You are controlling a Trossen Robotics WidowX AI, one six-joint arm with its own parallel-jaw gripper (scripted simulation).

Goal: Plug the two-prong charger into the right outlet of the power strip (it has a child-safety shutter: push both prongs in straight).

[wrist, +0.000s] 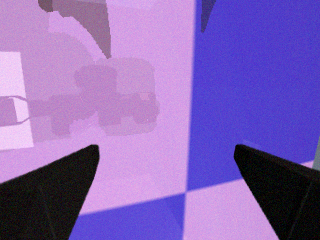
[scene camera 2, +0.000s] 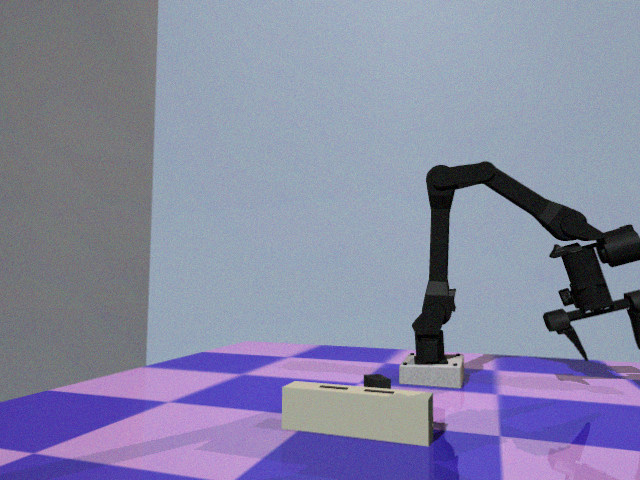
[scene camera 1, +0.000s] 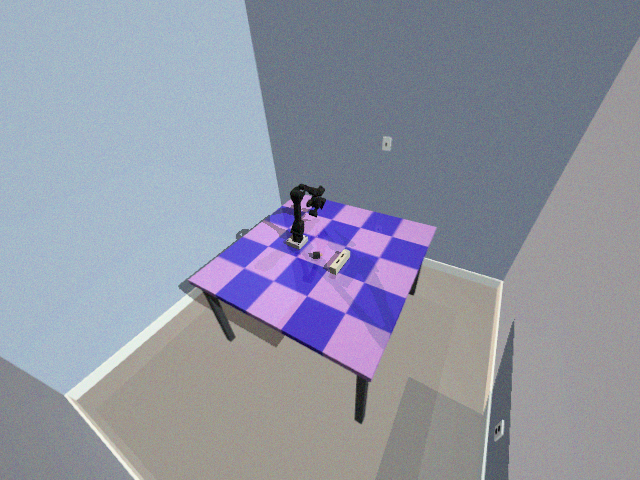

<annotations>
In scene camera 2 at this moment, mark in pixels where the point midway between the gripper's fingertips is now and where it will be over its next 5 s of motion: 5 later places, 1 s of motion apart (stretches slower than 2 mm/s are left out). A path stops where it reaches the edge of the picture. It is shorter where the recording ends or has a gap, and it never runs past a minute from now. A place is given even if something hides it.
My gripper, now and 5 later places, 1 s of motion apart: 613, 355; 602, 363; 559, 370; 492, 373; 425, 368; 379, 360
</annotations>
